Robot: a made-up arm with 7 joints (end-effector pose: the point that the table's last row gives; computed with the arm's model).
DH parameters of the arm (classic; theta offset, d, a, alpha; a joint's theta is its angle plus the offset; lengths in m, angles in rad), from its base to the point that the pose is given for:
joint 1: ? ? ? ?
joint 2: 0 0 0 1.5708
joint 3: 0 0.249 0.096 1.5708
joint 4: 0 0 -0.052 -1.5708
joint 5: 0 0.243 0 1.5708
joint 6: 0 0 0.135 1.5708
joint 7: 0 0 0 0
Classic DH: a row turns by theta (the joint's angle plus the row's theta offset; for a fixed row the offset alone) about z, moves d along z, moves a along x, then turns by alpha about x.
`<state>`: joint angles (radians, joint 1 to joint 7).
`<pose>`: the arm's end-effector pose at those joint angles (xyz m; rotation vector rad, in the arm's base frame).
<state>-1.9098 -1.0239 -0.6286 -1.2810 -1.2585 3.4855 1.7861</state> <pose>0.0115 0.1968 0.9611 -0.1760 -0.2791 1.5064</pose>
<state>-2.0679 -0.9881 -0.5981 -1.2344 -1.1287 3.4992 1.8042</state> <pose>0.0560 0.1953 0.9680 -0.1822 -0.1813 1.4797</pose>
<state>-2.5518 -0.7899 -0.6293 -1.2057 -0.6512 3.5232 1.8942</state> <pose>0.1016 0.1513 0.9996 -0.3066 -0.0624 1.4534</pose>
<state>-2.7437 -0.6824 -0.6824 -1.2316 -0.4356 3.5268 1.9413</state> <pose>0.0870 0.1442 1.0107 -0.4290 -0.0167 1.4393</pose>
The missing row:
joint 1: 0 0.517 0 -1.5708
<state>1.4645 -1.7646 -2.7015 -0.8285 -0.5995 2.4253 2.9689</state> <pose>0.1013 -0.5379 0.2100 1.6063 2.6749 0.1555</pose>
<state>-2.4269 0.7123 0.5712 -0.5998 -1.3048 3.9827 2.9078</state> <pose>-0.1417 -0.3012 0.7948 -0.2405 1.2087 -2.5828</pose>
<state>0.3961 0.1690 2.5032 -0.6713 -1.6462 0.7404 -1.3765</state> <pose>-0.1389 0.1945 1.0816 0.3286 2.4528 0.8313</pose>
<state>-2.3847 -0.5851 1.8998 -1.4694 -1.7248 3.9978 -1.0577</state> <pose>0.3483 0.0653 0.6812 -0.2144 2.1487 0.2039</pose>
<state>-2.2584 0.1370 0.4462 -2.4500 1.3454 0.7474 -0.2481</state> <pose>0.0149 -0.3451 0.4918 -0.6278 0.7374 -0.4751</pose>
